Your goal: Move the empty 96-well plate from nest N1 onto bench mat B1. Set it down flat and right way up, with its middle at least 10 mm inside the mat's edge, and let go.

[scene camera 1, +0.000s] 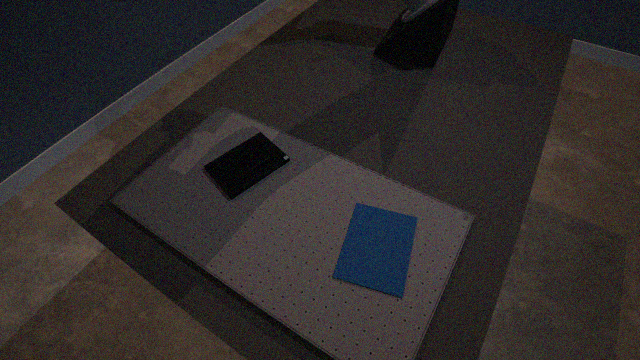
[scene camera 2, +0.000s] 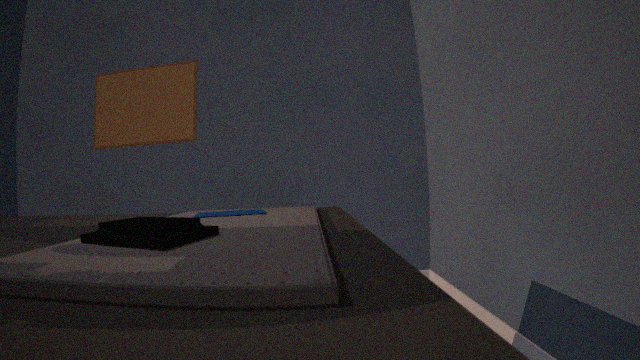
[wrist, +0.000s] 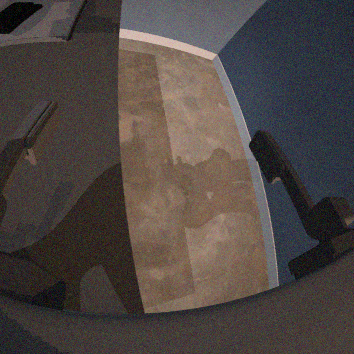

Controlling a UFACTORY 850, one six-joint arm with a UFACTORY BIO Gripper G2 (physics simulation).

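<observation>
The 96-well plate (scene camera 1: 245, 164) (scene camera 2: 150, 223) appears as a black slab seated on the black nest N1 (scene camera 2: 162, 243); plate and nest are too dark to separate clearly, and no wells can be made out. A dark corner of this stack shows at the top left of the wrist view. The blue bench mat B1 (scene camera 1: 376, 250) (scene camera 2: 232, 213) lies flat, with nothing on it. My gripper (wrist: 155, 121) is wide open and empty, its fingers far apart, away from the plate and mat. The gripper does not show in the scene views.
Nest and mat are on a pale perforated board (scene camera 1: 280, 245) (scene camera 2: 250, 282), raised a little above the dark table (scene camera 1: 475, 115) (scene camera 2: 390, 285). A dark part of the arm (scene camera 1: 420, 40) stands at the table's far end. Walls (scene camera 1: 90, 60) (wrist: 310, 90) rise beyond the floor. Shadows cross the table.
</observation>
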